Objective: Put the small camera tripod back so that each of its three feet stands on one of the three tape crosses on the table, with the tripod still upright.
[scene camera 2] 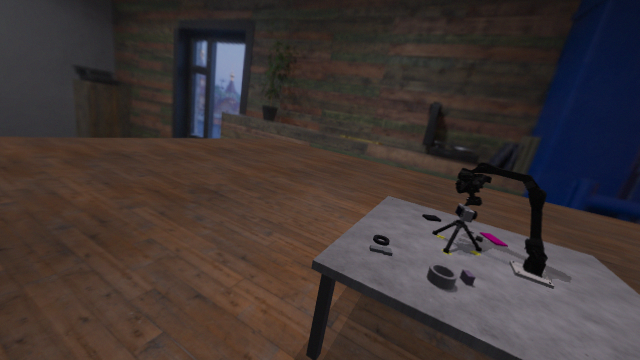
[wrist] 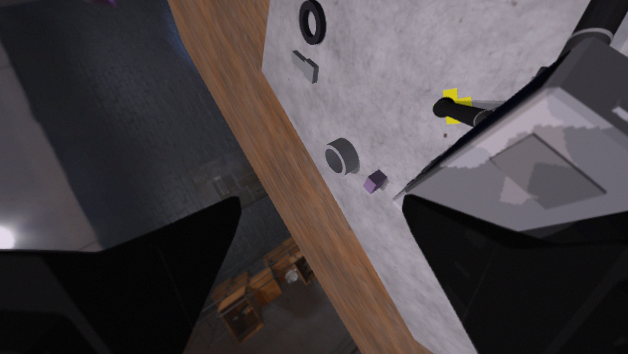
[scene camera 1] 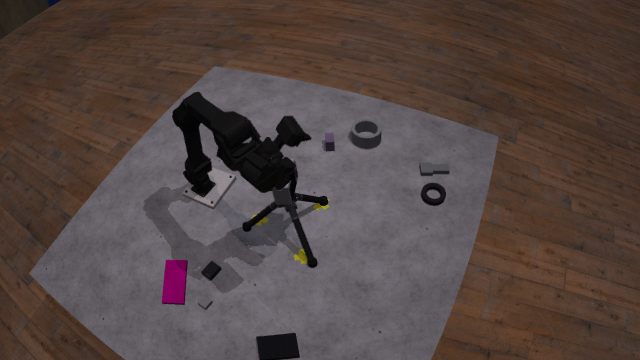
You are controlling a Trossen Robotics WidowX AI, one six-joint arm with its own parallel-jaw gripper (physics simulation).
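Places are measured from the arm's base along level axes (x ahead, y left, z up), in millimetres.
Where they show: gripper, fingertip midpoint: (scene camera 2: pixel 463 198) (wrist: pixel 322 203) (scene camera 1: pixel 300 150); arm's base at its link origin: (scene camera 2: pixel 532 271) (scene camera 1: pixel 203 187).
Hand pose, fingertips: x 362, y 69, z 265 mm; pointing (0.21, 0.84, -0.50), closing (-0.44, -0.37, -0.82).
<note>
Things, the pixels of their top centre, and the offset from my fingertips. "spot": a spot on its surface instead. Level surfaces: height alone.
- small black tripod at a spot on its surface: (scene camera 1: pixel 297 221) spot: 174 mm down, 24 mm ahead, 73 mm right
- grey table at its surface level: 278 mm down
- grey block head at a spot on its surface: (scene camera 1: pixel 283 196) spot: 78 mm down, 3 mm ahead, 85 mm right
- right foot at a spot on its surface: (wrist: pixel 446 107) (scene camera 1: pixel 319 198) spot: 235 mm down, 3 mm back, 61 mm left
- left foot at a spot on its surface: (scene camera 1: pixel 246 226) spot: 258 mm down, 133 mm back, 115 mm right
- front foot at a spot on its surface: (scene camera 1: pixel 312 263) spot: 261 mm down, 93 mm ahead, 117 mm right
- grey ring cylinder at its top centre: (wrist: pixel 333 161) (scene camera 1: pixel 366 128) (scene camera 2: pixel 443 271) 230 mm down, 34 mm back, 391 mm left
- purple cube at its top centre: (wrist: pixel 369 185) (scene camera 1: pixel 329 137) (scene camera 2: pixel 468 273) 238 mm down, 118 mm back, 297 mm left
- black ring at its top centre: (wrist: pixel 309 23) (scene camera 1: pixel 433 192) (scene camera 2: pixel 381 238) 263 mm down, 270 mm ahead, 275 mm left
- grey block at its top centre: (wrist: pixel 302 66) (scene camera 1: pixel 435 167) (scene camera 2: pixel 381 248) 263 mm down, 231 mm ahead, 376 mm left
- magenta plate at its top centre: (scene camera 1: pixel 174 281) (scene camera 2: pixel 493 238) 270 mm down, 201 mm back, 392 mm right
- black square at a spot on its surface: (scene camera 1: pixel 211 270) spot: 263 mm down, 126 mm back, 294 mm right
- black plate at its top centre: (scene camera 1: pixel 277 346) (scene camera 2: pixel 432 216) 263 mm down, 162 mm ahead, 379 mm right
The small black tripod (scene camera 1: pixel 297 221) (scene camera 2: pixel 458 230) stands upright on the grey table (scene camera 1: pixel 390 257) (scene camera 2: pixel 361 261), with a grey block head (scene camera 1: pixel 283 196). Three yellow tape crosses lie under it. The right foot (scene camera 1: pixel 323 201) (wrist: pixel 446 107) touches its cross (scene camera 1: pixel 320 206) (wrist: pixel 450 93). The left foot (scene camera 1: pixel 246 226) sits just past its cross (scene camera 1: pixel 262 221). The front foot (scene camera 1: pixel 312 263) sits just past its cross (scene camera 1: pixel 301 256). My gripper (scene camera 1: pixel 301 153) (scene camera 2: pixel 473 193) (wrist: pixel 322 203) is open and empty, lying sideways just above the tripod head. One finger is close beside the head.
A grey ring cylinder (scene camera 1: pixel 366 133) (wrist: pixel 342 156) and a purple cube (scene camera 1: pixel 329 141) (wrist: pixel 375 181) lie behind the tripod. A black ring (scene camera 1: pixel 433 193) and a grey block (scene camera 1: pixel 433 168) lie right. A magenta plate (scene camera 1: pixel 174 281), a black square (scene camera 1: pixel 211 270) and a black plate (scene camera 1: pixel 278 346) lie in front.
</note>
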